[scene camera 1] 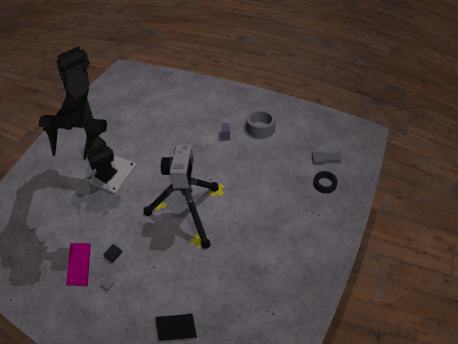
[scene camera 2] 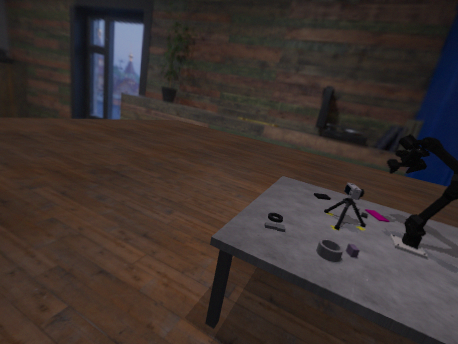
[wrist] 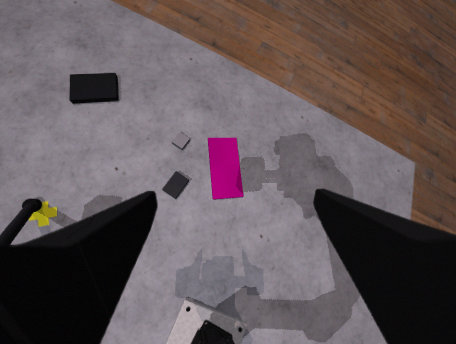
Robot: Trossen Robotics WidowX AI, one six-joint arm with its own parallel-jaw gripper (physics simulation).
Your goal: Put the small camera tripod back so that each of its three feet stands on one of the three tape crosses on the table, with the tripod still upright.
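Pixels of known places: gripper, fingertip midpoint: [scene camera 1: 68, 157] [scene camera 2: 398, 173] [wrist: 236, 197]; arm's base at its link origin: [scene camera 1: 105, 173] [scene camera 2: 409, 244].
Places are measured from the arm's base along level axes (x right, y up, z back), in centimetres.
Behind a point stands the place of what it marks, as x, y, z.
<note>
The small tripod [scene camera 1: 196, 215] @(1.1, 6.9, -39.7) [scene camera 2: 343, 215] @(-10.7, 5.9, -33.4) stands upright with a grey camera [scene camera 1: 181, 167] @(-0.3, 22.2, -35.8) [scene camera 2: 354, 191] @(-8.3, 20.3, -32.4) on top. In scene view 1 its left foot [scene camera 1: 147, 212] @(4.5, 0.2, -23.2) stands off the left side of a yellow cross [scene camera 1: 160, 205] @(2.1, 4.6, -27.1). The front foot [scene camera 1: 205, 244] @(4.4, 0.2, -44.2) [wrist: 31, 205] @(4.1, 1.0, -42.9) is at the edge of its cross [scene camera 1: 196, 241] @(4.2, -1.2, -40.9) [wrist: 45, 215] @(3.3, -1.2, -40.8). The back foot [scene camera 1: 214, 186] @(-14.1, 0.9, -35.0) overlaps the edge of the third cross [scene camera 1: 219, 191] @(-14.7, -1.2, -36.2). My gripper [scene camera 1: 70, 154] @(19.2, 32.2, -15.0) [wrist: 236, 197] @(19.2, 32.2, -15.0) is open and empty, high up and left of the tripod in scene view 1. The near finger hides part of the tripod in the wrist view.
A magenta slab [scene camera 1: 78, 264] @(32.5, -0.5, -16.5) [wrist: 225, 168] @(31.9, -0.5, -15.8), a small dark block [scene camera 1: 112, 253] @(22.6, 0.2, -23.5) [wrist: 176, 184] @(22.4, 0.2, -23.0) and a black box [scene camera 1: 175, 326] @(31.0, 0.2, -52.5) [wrist: 94, 88] @(30.6, 0.2, -51.7) lie on the table. A grey ring [scene camera 1: 260, 131] @(-41.6, 1.9, -35.1), purple block [scene camera 1: 225, 132] @(-34.7, 2.3, -25.6) and black ring [scene camera 1: 316, 182] @(-32.2, 0.1, -60.8) [scene camera 2: 275, 221] @(-38.4, -0.8, -61.5) are beyond the tripod.
</note>
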